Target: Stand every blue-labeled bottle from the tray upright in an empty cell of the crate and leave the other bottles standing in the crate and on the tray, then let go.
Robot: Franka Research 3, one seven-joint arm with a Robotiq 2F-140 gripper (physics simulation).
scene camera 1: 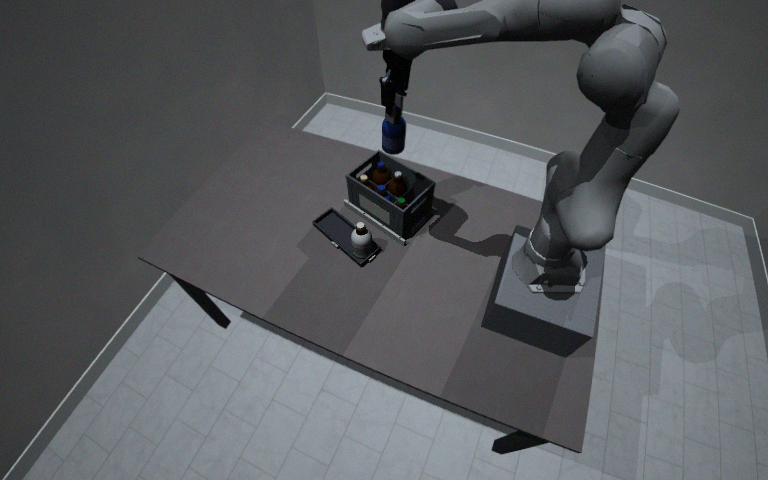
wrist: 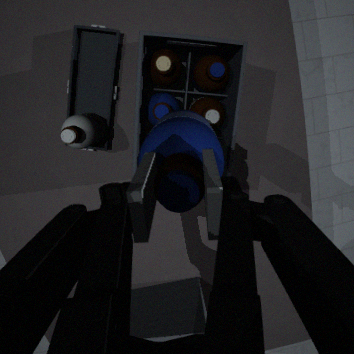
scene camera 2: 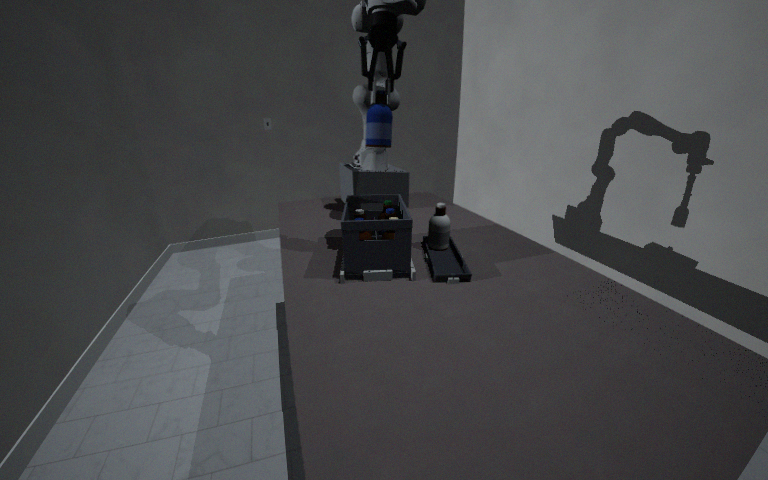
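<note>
My gripper (scene camera 1: 393,113) (scene camera 2: 380,97) (wrist: 179,169) is shut on the neck of a blue-labeled bottle (scene camera 1: 393,135) (scene camera 2: 378,125) (wrist: 180,137), which hangs upright high above the crate (scene camera 1: 373,208) (scene camera 2: 377,254) (wrist: 194,38). In the crate, several bottles stand: a cream-capped one (wrist: 163,63), a brown one with a blue cap (wrist: 216,70), a blue one with a blue cap (wrist: 162,110), a white-capped one (wrist: 212,116) and a green-capped one (scene camera 1: 401,200) (scene camera 2: 387,202). The held bottle hides the crate's near cells in the wrist view. A white bottle (scene camera 1: 361,240) (scene camera 2: 438,229) (wrist: 82,131) stands on the tray (scene camera 1: 335,223) (scene camera 2: 445,264) (wrist: 96,70).
The tray lies beside the crate's long side, with a light rail (scene camera 1: 374,221) between them. The arm's grey base block (scene camera 1: 532,316) (scene camera 2: 380,183) stands at one end of the table (scene camera 1: 254,226). The crate walls and the white bottle rise above the table.
</note>
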